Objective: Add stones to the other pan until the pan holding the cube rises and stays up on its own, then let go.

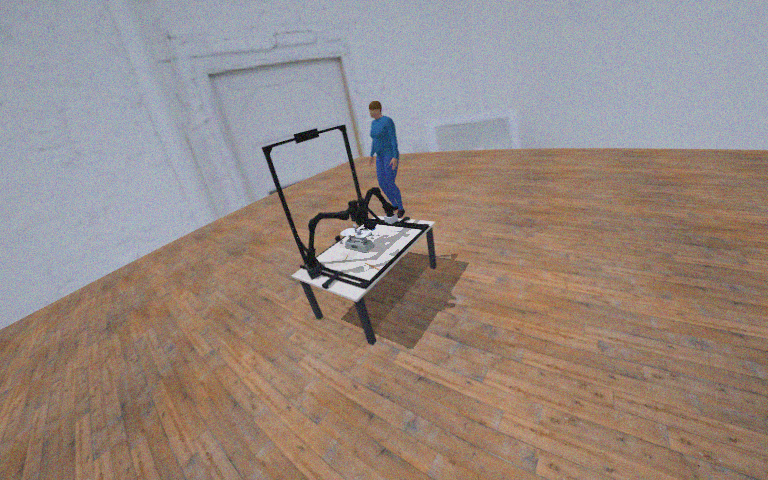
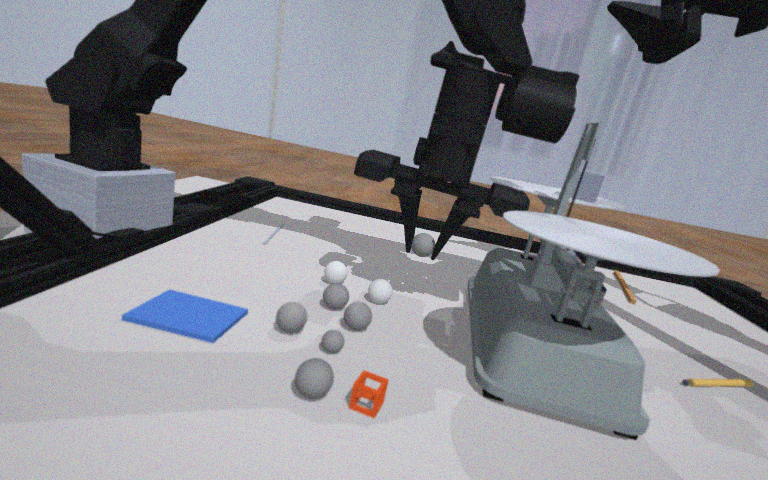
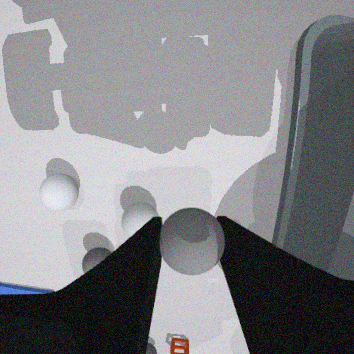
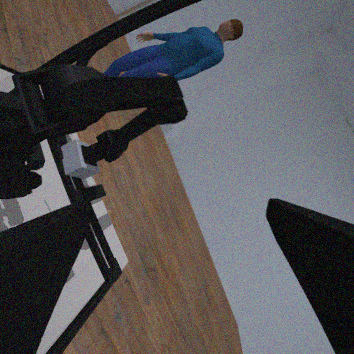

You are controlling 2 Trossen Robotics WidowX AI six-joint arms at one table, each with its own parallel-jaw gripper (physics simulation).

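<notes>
My left gripper is shut on a round grey stone, held above the table left of the grey-green balance. The balance's near pan shows no load. Its far pan bears a pale grey cube, partly behind the post. The pans' relative heights are hard to tell. Loose stones lie on the table: two white ones and several grey ones, including a large one. My right gripper is open and empty, raised high.
A blue slab lies left of the stones. An orange open-frame cube lies beside the large stone. A yellow pencil-like stick and a brown stick lie right of the balance. A person stands beyond the table.
</notes>
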